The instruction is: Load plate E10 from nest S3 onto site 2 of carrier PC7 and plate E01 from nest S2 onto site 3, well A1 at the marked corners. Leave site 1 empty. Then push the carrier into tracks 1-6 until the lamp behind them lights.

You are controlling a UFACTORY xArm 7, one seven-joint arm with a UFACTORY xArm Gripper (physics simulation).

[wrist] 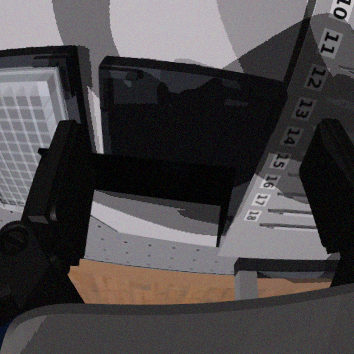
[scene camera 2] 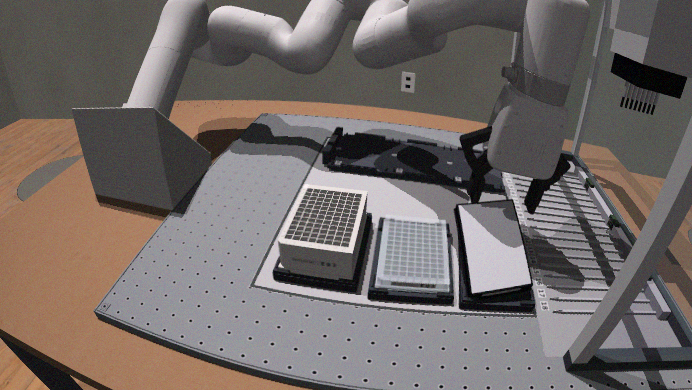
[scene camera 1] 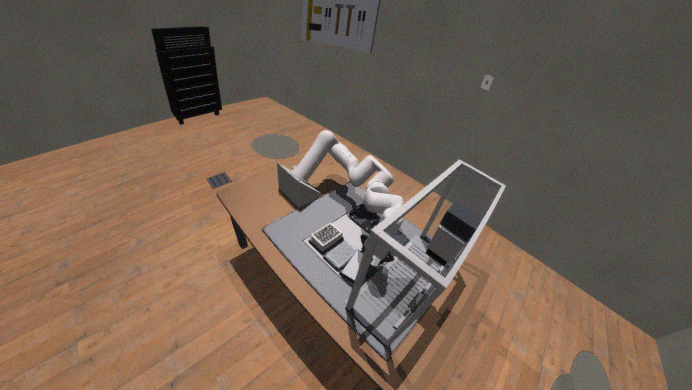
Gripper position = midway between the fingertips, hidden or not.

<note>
In view: the gripper [scene camera 2: 501, 204] and a black carrier [scene camera 2: 369, 154].
The gripper shows as well in the wrist view [wrist: 202, 144]. The wrist view does not show the black carrier: it is out of frame.
</note>
